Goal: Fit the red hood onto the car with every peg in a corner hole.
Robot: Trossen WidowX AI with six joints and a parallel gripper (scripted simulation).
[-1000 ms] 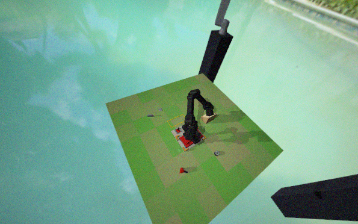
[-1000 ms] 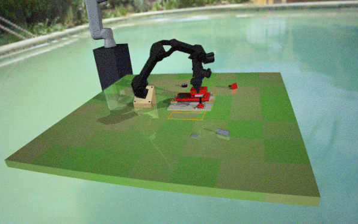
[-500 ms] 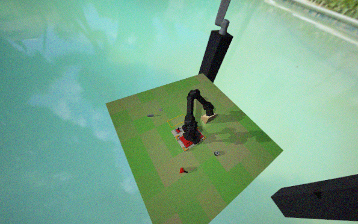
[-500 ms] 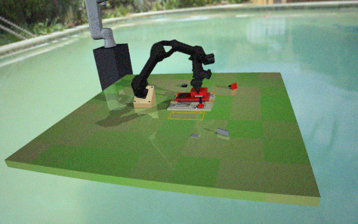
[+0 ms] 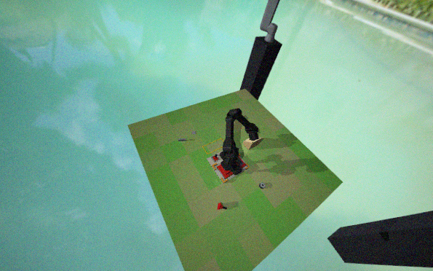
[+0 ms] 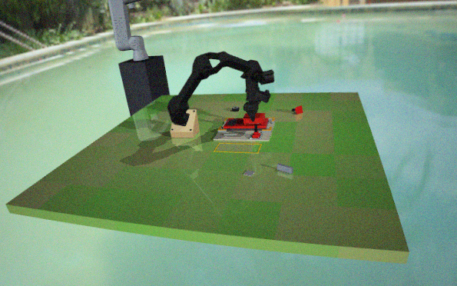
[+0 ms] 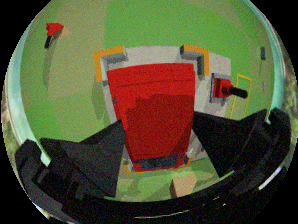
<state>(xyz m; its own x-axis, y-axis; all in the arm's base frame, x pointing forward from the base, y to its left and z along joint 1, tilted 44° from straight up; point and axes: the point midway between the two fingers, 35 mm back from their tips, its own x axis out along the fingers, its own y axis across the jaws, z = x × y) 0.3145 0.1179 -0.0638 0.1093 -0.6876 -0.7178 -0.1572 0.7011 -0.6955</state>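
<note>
The red hood is 10 mm above my gripper tip. Also, from my gripper tip: grey chip (420 mm to the right, 110 mm ahead, 40 mm below); grey wheel (210 mm to the left, 180 mm behind, 30 mm below); grey engine block (20 mm below).
</note>
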